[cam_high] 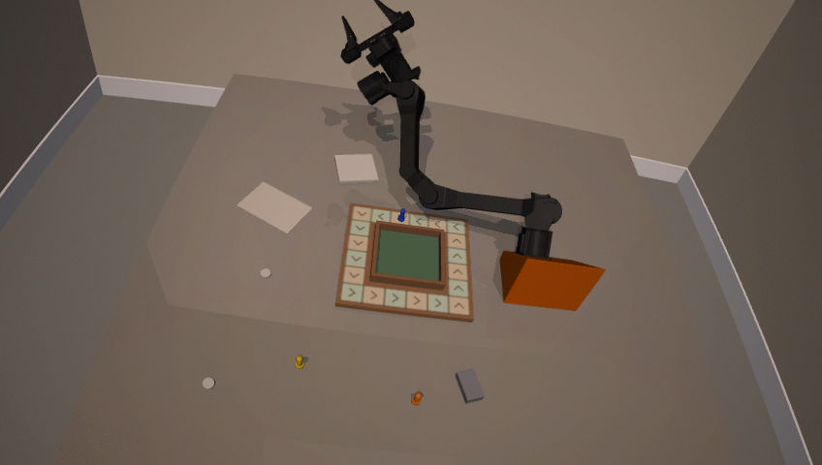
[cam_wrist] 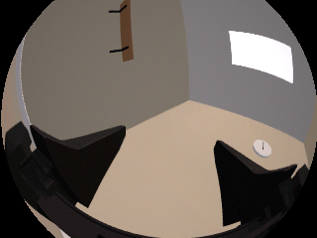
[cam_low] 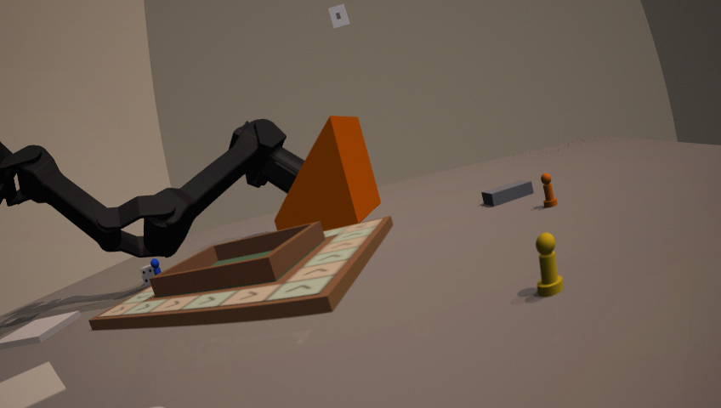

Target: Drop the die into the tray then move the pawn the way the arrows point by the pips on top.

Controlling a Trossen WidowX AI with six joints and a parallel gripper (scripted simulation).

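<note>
Now: the white die 270 mm behind my gripper tip, 180 mm to the left of it and 380 mm below it. Also, from my gripper tip: blue pawn 170 mm behind, 290 mm to the left, 360 mm below; then yellow pawn 690 mm to the left, 370 mm below; then green tray floor 190 mm behind, 400 mm to the left, 380 mm below.
</note>
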